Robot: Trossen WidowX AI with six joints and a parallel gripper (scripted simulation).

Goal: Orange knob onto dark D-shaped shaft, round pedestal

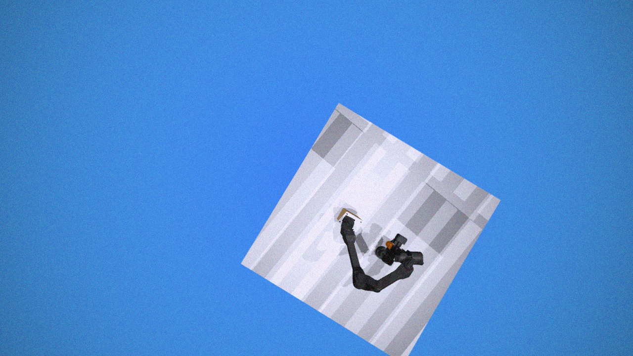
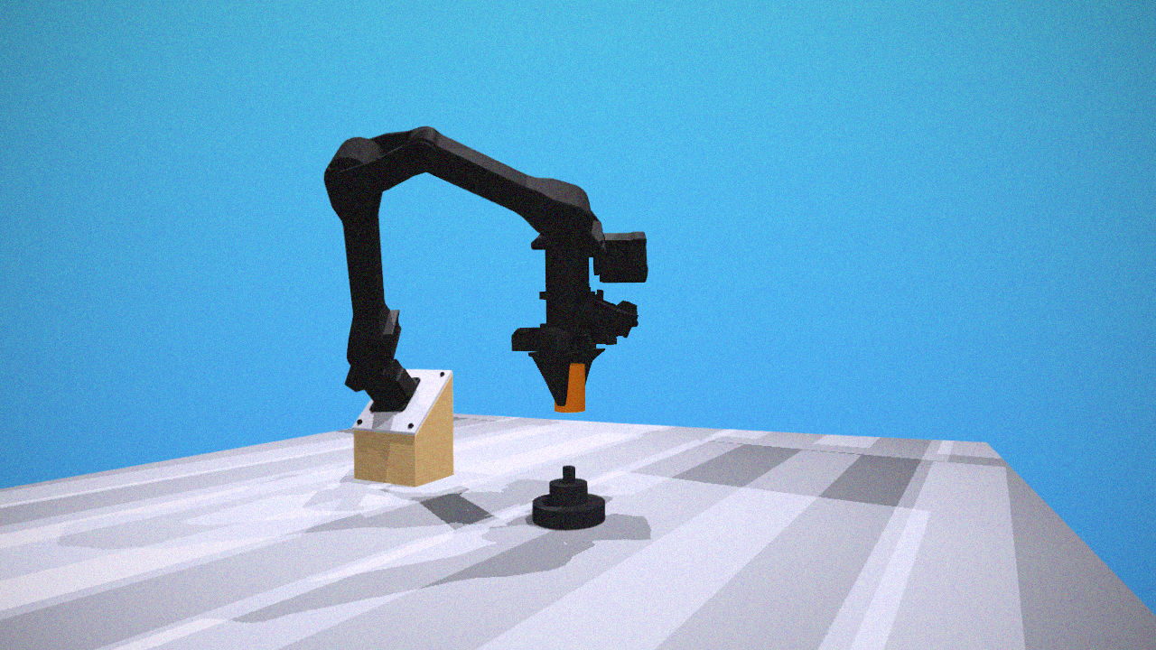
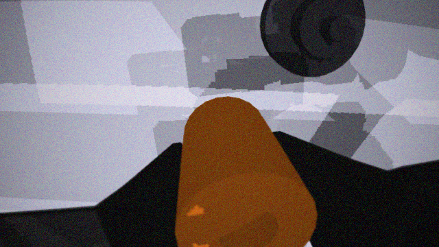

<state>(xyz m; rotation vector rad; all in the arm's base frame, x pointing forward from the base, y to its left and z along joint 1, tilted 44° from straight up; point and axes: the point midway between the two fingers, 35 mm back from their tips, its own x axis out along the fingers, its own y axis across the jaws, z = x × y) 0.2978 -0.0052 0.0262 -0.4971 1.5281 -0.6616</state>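
Right now my gripper tip is 3 cm short of the pedestal, 8 cm to the left of it and 9 cm above it. The rest, counted from my gripper tip: orange knob 2 cm above.
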